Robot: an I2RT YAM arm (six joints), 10 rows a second.
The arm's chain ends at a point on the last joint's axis. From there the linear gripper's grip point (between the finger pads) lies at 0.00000 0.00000 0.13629 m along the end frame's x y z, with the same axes.
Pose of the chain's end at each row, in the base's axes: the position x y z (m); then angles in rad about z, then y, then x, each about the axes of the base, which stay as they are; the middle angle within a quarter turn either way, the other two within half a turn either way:
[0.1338 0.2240 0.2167 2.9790 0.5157 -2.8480]
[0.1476 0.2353 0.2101 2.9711 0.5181 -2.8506]
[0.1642 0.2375 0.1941 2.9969 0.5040 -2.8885]
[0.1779 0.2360 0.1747 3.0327 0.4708 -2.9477]
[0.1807 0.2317 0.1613 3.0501 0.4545 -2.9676]
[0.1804 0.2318 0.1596 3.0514 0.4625 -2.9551]
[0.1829 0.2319 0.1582 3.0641 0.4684 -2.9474]
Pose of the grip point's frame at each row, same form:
[0.2010 0.2583 0.1032 2.9790 0.5157 -2.8480]
[0.2151 0.2693 0.0967 2.9711 0.5181 -2.8506]
[0.2300 0.2674 0.0786 2.9969 0.5040 -2.8885]
[0.2397 0.2594 0.0555 3.0327 0.4708 -2.9477]
[0.2405 0.2529 0.0407 3.0501 0.4545 -2.9676]
[0.2412 0.2544 0.0397 3.0514 0.4625 -2.9551]
[0.2444 0.2554 0.0389 3.0641 0.4684 -2.9474]

